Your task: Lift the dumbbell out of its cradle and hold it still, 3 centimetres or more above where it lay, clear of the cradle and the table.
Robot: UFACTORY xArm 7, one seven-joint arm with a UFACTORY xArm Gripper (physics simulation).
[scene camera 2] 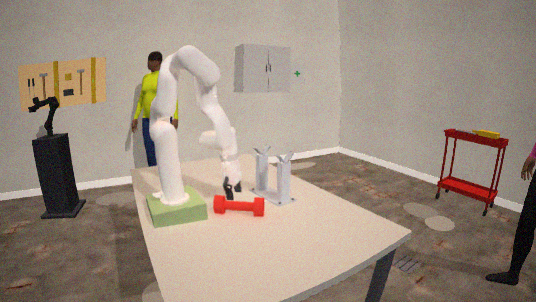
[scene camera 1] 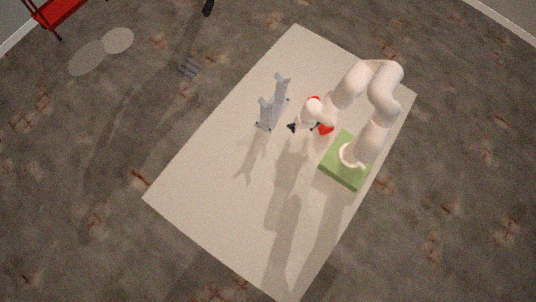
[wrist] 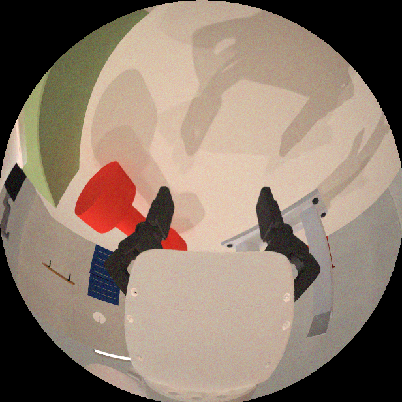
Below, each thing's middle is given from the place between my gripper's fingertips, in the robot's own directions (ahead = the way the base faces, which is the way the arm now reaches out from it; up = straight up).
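Labels:
Grey cradle (scene camera 2: 281, 196), 180 mm ahead of my hand, 20 mm to the left of it, 80 mm above it. Red dumbbell (wrist: 106, 200), my gripper 10 mm past it, 120 mm to the left of it, 10 mm below it.

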